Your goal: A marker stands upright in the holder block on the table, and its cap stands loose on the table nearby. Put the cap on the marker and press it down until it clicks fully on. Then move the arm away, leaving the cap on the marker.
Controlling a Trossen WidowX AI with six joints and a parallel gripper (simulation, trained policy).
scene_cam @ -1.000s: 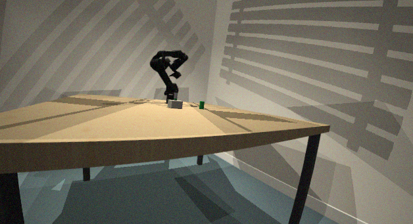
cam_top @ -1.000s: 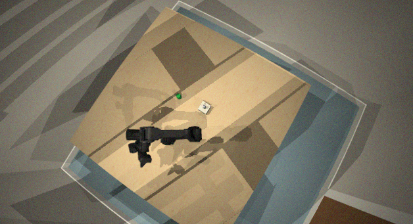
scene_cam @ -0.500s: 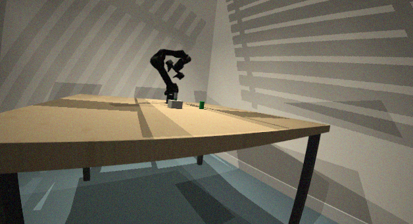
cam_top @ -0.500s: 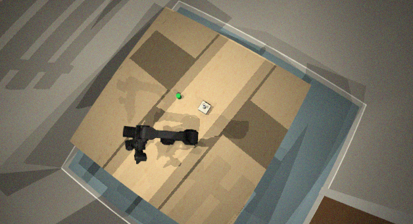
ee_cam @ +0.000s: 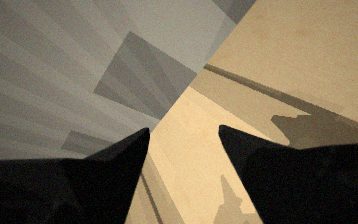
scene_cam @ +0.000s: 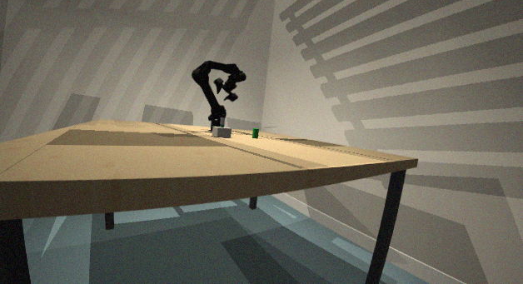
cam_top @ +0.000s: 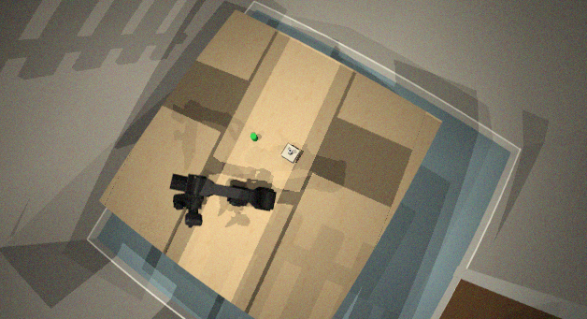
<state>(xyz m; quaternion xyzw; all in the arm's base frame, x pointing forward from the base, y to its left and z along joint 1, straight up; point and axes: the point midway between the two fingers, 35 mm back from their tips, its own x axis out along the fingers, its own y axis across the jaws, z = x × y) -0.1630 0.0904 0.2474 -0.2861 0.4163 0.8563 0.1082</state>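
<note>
Now: gripper tip 46 cm short of the green cap, 20 cm above it and 2 cm to the right of it. From my gripper tip the other things lie so: holder block 49 cm ahead, 21 cm below, 17 cm to the right.
</note>
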